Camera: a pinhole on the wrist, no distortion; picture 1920 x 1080 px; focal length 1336.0 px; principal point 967.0 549.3 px. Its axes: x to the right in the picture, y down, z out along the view. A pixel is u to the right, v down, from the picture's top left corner.
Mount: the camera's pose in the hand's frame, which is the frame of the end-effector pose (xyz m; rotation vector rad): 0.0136 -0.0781 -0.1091 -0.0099 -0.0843 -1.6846
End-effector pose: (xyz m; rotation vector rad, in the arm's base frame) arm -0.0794 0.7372 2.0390 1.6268 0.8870 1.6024
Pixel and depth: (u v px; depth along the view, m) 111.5 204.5 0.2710
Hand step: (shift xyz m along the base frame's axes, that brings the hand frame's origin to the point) 0.1484 -0.1044 0.0726
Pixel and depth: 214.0 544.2 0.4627
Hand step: 0.3395 -0.0954 0.1839
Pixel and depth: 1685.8 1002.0 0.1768
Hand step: 0.0747 0.1361 -0.1136
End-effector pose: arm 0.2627 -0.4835 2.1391 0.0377 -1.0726 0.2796
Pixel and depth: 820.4 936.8 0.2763
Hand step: -0.0977 -0.0490 0.1591
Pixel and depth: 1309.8 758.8 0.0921
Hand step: 0.0464 -0.0871 0.0214
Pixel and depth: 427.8 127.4 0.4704
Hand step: -0.3914 0.0662 0.0330
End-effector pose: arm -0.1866 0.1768 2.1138 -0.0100 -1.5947 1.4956
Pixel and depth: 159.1 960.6 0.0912
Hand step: -0.0018 0.0348 0.0393
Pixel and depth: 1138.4 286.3 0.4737
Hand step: -0.1014 -0.3694 0.0734
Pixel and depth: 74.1 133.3 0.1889
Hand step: -0.0556 -0.0587 -0.0632
